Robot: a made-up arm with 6 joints.
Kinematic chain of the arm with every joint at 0, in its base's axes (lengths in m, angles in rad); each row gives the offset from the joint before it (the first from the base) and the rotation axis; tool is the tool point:
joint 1: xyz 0 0 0.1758 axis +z
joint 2: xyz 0 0.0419 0 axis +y
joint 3: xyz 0 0 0.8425 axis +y
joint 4: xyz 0 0 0.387 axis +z
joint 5: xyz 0 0 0 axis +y
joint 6: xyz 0 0 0.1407 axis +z
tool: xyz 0 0 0
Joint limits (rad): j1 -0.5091..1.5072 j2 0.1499..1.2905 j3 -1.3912..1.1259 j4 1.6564..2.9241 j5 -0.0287..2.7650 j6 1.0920..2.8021
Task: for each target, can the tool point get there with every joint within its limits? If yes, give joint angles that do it. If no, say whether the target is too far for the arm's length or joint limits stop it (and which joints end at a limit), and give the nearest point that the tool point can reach.
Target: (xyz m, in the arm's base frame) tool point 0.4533 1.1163 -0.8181
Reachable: no: too far | nearest point 0.4354 1.0723 0.0114 | short by 0.831 m
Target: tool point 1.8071 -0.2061 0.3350
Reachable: no: too far | nearest point 1.3280 -0.1515 0.3703 | short by 0.483 m
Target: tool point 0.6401 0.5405 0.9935
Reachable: yes | joints 0.5729 0.6625 0.7762 2.6090 1.9866 2.5223
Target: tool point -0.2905 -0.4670 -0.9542
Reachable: no: joint limits stop it (at a limit: joint 1, joint 2, joint 3, joint 5) | nearest point 1.0298 -0.5285 0.0115 | short by 1.637 m
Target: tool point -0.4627 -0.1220 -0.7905
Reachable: no: joint limits stop it (at a limit: joint 1, joint 2, joint 3, joint 4) | nearest point -0.1035 1.0449 0.1698 | short by 1.553 m
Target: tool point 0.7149 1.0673 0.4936
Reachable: yes | joints 0.9245 1.1288 0.5703 2.2526 0.2795 1.5823
